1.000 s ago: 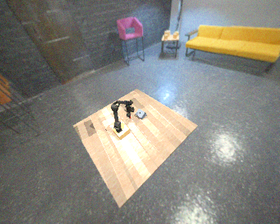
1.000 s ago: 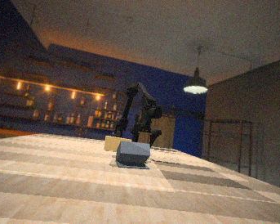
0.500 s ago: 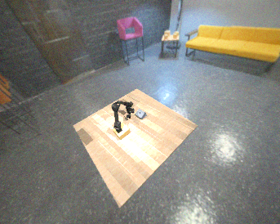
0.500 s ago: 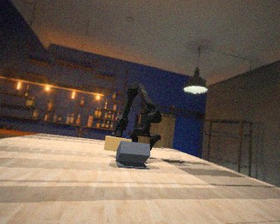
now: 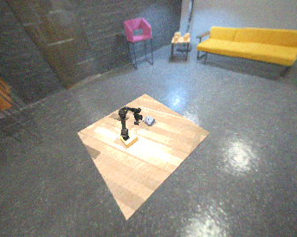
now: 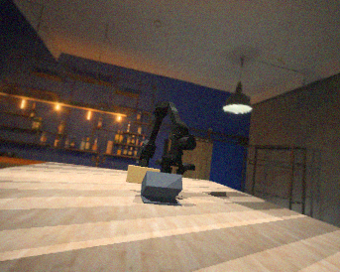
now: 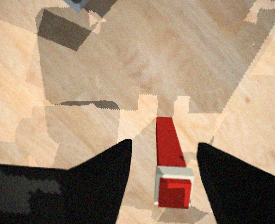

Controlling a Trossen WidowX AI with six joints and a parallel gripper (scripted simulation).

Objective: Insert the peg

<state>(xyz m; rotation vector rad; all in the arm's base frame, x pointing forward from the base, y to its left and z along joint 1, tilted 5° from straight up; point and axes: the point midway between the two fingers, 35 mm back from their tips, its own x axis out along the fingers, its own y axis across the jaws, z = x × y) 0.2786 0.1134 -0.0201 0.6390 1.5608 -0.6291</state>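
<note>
My gripper tip is 150 mm short of the grey sloped panel, 80 mm to the left of it and 10 mm below it. From my gripper tip the other things lie so: red square peg (20 mm above).
</note>
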